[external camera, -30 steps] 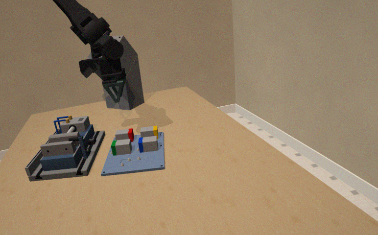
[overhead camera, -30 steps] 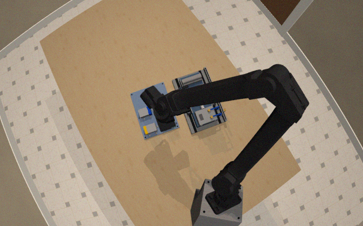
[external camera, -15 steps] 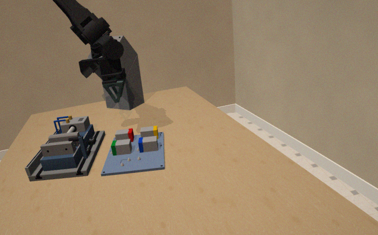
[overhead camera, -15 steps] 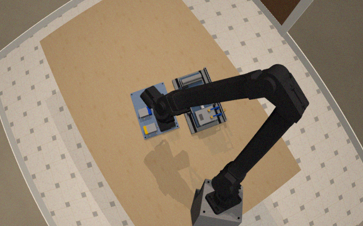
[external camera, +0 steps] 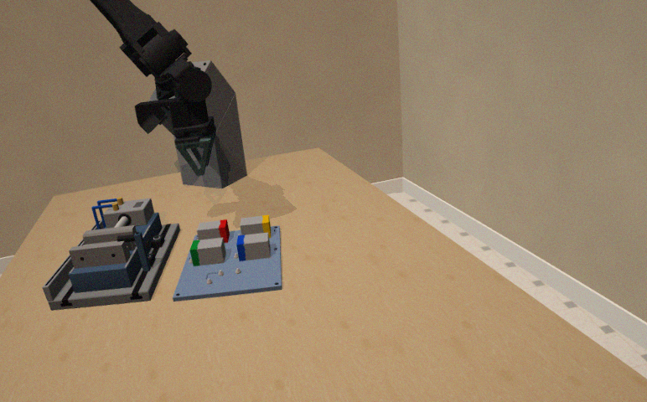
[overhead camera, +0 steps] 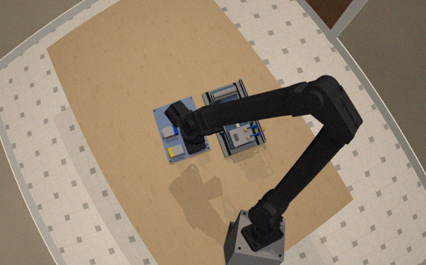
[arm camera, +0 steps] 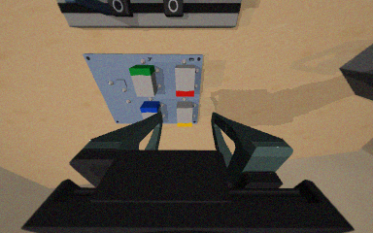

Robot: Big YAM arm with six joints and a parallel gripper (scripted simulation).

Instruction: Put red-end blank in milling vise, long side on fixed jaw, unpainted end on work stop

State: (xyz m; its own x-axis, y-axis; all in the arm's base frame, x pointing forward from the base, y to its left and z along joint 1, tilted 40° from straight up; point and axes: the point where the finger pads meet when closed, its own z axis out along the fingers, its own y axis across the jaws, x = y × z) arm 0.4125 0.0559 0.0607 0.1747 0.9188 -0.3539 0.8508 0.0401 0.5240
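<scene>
The red-ended blank lies 150 mm below my hand. Also, from my hand: yellow-ended blank 150 mm below, 90 mm to the left, 20 mm ahead; then green-ended blank 150 mm below, 90 mm ahead, 20 mm to the right; then blue-ended blank 150 mm below, 110 mm ahead, 70 mm to the left.
</scene>
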